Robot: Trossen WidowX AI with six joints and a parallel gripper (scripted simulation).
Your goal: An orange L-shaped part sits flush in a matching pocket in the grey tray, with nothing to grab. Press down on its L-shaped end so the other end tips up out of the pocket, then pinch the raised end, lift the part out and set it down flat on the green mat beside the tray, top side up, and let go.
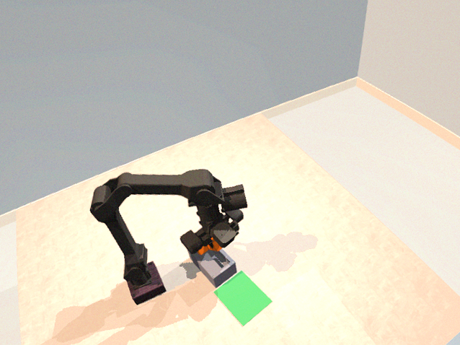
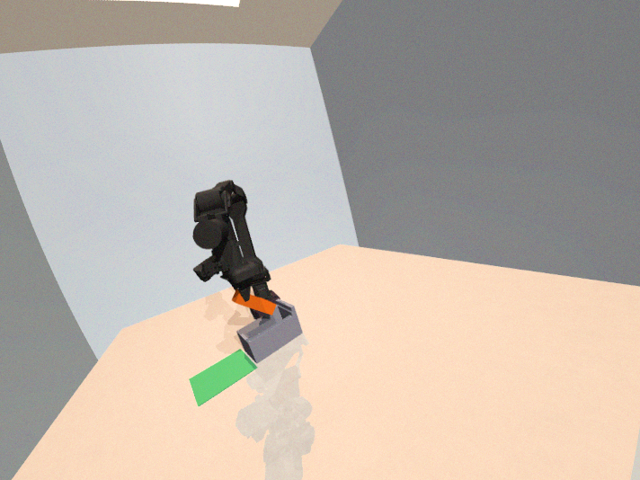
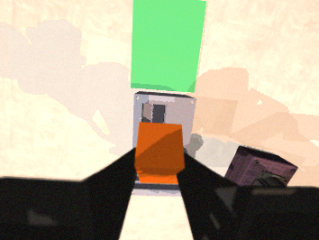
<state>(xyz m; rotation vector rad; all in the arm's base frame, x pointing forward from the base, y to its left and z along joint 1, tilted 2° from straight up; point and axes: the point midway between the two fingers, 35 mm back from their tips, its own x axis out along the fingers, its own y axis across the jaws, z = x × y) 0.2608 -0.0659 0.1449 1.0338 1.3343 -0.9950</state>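
Now: the green mat 2 cm ahead of my gripper tip, 12 cm to the right of it and 17 cm below it. Also, from my gripper tip: orange L-shaped part 2 cm behind, 3 cm to the left, 3 cm below.
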